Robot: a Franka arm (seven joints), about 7 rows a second.
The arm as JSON. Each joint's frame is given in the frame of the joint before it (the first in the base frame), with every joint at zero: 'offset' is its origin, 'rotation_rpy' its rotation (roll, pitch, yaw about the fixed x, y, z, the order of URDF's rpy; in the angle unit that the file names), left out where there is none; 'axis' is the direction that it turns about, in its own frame. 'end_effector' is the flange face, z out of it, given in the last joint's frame.
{
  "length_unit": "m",
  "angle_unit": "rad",
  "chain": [
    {
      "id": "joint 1",
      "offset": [
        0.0,
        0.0,
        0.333
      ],
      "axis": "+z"
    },
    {
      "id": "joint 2",
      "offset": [
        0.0,
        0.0,
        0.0
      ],
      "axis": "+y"
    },
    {
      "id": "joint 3",
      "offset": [
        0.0,
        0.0,
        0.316
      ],
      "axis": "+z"
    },
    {
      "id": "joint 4",
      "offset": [
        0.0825,
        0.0,
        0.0
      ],
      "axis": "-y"
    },
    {
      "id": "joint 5",
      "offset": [
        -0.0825,
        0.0,
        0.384
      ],
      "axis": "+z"
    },
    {
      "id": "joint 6",
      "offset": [
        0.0,
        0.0,
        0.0
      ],
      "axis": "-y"
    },
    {
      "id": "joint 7",
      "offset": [
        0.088,
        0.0,
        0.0
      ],
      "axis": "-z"
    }
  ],
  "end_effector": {
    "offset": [
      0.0,
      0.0,
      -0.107
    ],
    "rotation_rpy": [
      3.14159,
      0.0,
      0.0
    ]
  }
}
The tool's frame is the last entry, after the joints.
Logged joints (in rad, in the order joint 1, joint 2, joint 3, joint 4, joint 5, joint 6, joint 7), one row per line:
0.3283, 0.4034, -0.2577, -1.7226, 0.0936, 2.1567, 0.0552
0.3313, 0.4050, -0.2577, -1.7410, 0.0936, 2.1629, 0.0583
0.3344, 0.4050, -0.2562, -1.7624, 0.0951, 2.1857, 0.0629
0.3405, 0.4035, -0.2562, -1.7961, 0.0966, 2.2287, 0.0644
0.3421, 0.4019, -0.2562, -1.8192, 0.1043, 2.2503, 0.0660
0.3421, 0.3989, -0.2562, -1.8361, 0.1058, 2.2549, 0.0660
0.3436, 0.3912, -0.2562, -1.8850, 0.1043, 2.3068, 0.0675
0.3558, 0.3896, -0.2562, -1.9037, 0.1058, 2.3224, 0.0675
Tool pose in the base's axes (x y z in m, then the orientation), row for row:
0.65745, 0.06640, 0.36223, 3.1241, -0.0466, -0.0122
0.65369, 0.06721, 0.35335, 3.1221, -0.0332, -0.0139
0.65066, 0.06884, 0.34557, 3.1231, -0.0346, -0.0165
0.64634, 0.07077, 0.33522, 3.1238, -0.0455, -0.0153
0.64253, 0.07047, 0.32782, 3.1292, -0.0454, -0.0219
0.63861, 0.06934, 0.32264, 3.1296, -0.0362, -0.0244
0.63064, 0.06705, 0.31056, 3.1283, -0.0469, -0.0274
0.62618, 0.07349, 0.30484, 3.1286, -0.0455, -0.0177
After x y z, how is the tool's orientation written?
As angles about the fixed x, y, z axes (roll, pitch, yaw), in radians.
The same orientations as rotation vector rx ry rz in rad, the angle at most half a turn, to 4 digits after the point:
3.1229, -0.0197, 0.0726
3.1214, -0.0222, 0.0516
3.1222, -0.0263, 0.0538
3.1226, -0.0245, 0.0708
3.1277, -0.0347, 0.0708
3.1284, -0.0385, 0.0564
3.1265, -0.0433, 0.0730
3.1273, -0.0281, 0.0710

